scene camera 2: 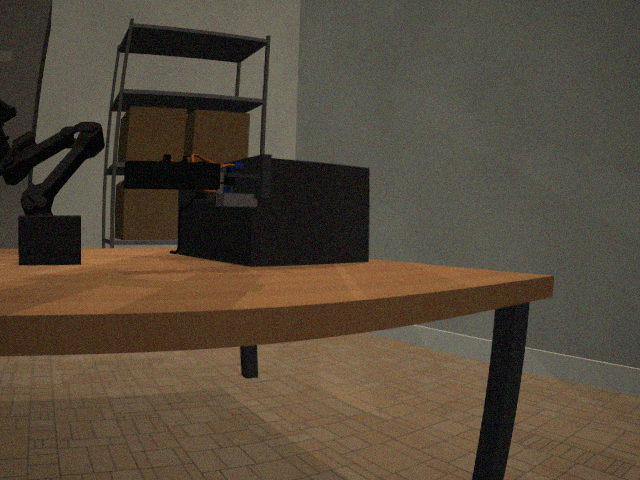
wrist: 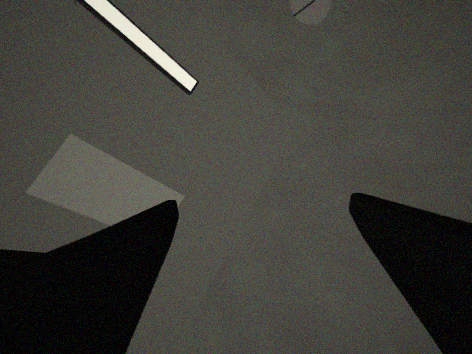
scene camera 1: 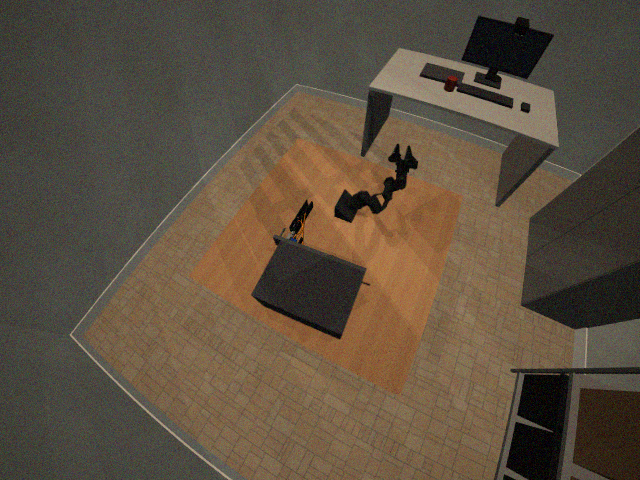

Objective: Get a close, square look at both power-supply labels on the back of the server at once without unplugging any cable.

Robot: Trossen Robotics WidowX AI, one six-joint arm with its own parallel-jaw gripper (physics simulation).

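Frame: origin at the arm's base, x left, y back, z up, level; metres.
Seen in the pictures: gripper, fingertip midpoint: (wrist: pixel 261 204) (scene camera 1: pixel 403 144); arm's base at its link origin: (scene camera 2: pixel 40 239) (scene camera 1: pixel 350 203).
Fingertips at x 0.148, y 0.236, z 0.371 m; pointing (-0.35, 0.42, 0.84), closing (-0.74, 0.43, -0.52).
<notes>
Offsets run from my fingertips to a thing's top centre. "pt": to the spot under its first point. Level surfaces: height alone.
The server, a dark box (scene camera 1: pixel 312 284) (scene camera 2: pixel 315 217), sits on the wooden table @(dz -0.422 m) (scene camera 1: pixel 413 248) (scene camera 2: pixel 454 284). A black cable arm (scene camera 1: pixel 301 215) (scene camera 2: pixel 170 174) sticks out from its rear side, with orange cables @(pt dy -0.606, dx -0.219, dz -0.190 m) (scene camera 1: pixel 302 225) (scene camera 2: pixel 199 158) and blue plugs @(dy -0.702, dx -0.219, dz -0.205 m) (scene camera 1: pixel 293 239) (scene camera 2: pixel 237 165) beside it. The power-supply labels cannot be made out in any view. My gripper (scene camera 1: pixel 403 147) (wrist: pixel 261 204) is open and empty, raised and pointing away from the server, on the far side of the arm's base (scene camera 1: pixel 345 206) (scene camera 2: pixel 49 240). The wrist view shows a plain grey surface and a bright light strip between and beyond the fingers.
A white desk (scene camera 1: pixel 413 59) with a monitor (scene camera 1: pixel 506 46), a red cup (scene camera 1: pixel 450 83) and a keyboard (scene camera 1: pixel 484 95) stands beyond my gripper. A shelf rack (scene camera 1: pixel 566 423) (scene camera 2: pixel 266 77) holds brown boxes (scene camera 2: pixel 155 133). A thin dark rod @(pt dy -0.607, dx +0.190, dz -0.415 m) (scene camera 1: pixel 366 283) juts from the server's side.
</notes>
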